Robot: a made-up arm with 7 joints. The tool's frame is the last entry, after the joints.
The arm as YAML. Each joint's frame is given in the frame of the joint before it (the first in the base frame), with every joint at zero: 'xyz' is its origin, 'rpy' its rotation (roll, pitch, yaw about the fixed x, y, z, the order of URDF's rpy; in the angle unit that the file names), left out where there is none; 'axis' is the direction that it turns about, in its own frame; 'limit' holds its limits. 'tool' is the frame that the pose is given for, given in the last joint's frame.
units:
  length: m
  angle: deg
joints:
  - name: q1
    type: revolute
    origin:
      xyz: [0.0, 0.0, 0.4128]
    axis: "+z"
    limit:
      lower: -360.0
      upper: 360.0
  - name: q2
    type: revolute
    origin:
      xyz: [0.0, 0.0, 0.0]
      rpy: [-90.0, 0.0, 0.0]
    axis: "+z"
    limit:
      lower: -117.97
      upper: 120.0
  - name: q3
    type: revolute
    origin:
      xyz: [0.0, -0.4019, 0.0]
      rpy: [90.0, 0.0, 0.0]
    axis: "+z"
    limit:
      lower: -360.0
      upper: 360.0
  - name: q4
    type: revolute
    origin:
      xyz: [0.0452, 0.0, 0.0]
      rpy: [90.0, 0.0, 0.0]
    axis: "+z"
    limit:
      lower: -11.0
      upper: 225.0
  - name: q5
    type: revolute
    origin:
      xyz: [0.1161, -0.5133, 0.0]
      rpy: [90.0, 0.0, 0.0]
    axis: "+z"
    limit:
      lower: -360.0
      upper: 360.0
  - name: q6
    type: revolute
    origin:
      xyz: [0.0, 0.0, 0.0]
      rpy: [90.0, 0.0, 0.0]
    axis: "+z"
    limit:
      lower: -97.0
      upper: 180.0
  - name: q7
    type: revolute
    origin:
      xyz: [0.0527, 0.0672, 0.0]
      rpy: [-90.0, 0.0, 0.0]
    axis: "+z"
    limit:
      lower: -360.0
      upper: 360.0
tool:
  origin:
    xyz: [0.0, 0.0, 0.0]
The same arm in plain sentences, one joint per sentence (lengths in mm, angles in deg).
The arm has seven revolute joints in a row. What follows holds with every joint at zero, and every direction is one of the base frame's.
The first joint sits 412.8 mm along +z from the base frame's origin and turns about +z, from -360 to 360 deg.
The second joint sits at the same point as the first joint and turns about +y, from -117.97 to 120 deg.
The third joint sits 401.9 mm along +z from the second joint and turns about +z, from -360 to 360 deg.
The fourth joint sits 45.2 mm along +x from the third joint and turns about -y, from -11 to 225 deg.
The fifth joint sits 116.1 mm along +x and 513.3 mm along -z from the fourth joint and turns about -z, from -360 to 360 deg.
The sixth joint sits at the same point as the fifth joint and turns about +y, from -97 to 180 deg.
The seventh joint sits 52.7 mm along +x and 67.2 mm along -z from the sixth joint and turns about -z, from -360 to 360 deg.
The tool frame, which is the frame that the pose is given for, sits at the same point as the seventh joint; its axes are the base frame's turned by roll 180, pitch 0 and yaw 0 deg (as in URDF: about the fixed x, then y, then z).

